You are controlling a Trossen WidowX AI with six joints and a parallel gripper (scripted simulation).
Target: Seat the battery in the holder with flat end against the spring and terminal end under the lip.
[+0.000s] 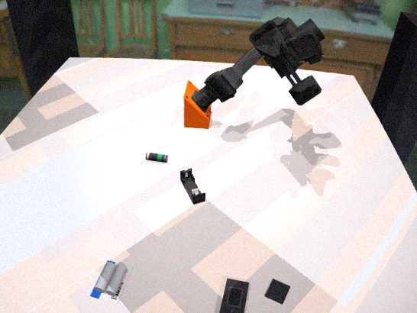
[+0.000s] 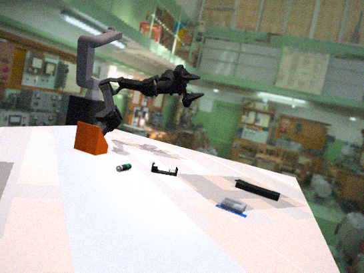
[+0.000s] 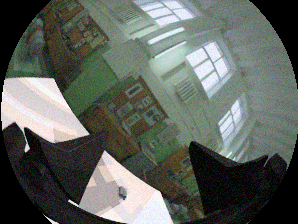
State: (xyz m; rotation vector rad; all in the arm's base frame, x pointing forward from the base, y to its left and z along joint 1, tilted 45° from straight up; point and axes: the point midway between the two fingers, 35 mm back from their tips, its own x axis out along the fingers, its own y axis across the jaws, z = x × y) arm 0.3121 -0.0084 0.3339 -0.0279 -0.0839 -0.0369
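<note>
Now: the battery 90 mm behind my gripper tip, 300 mm to the right of it and 340 mm below it. From my gripper tip the other things lie so: small dark square (240 mm ahead, 50 mm to the left, 350 mm below); dark remote (320 mm ahead, 40 mm to the right, 340 mm below).
</note>
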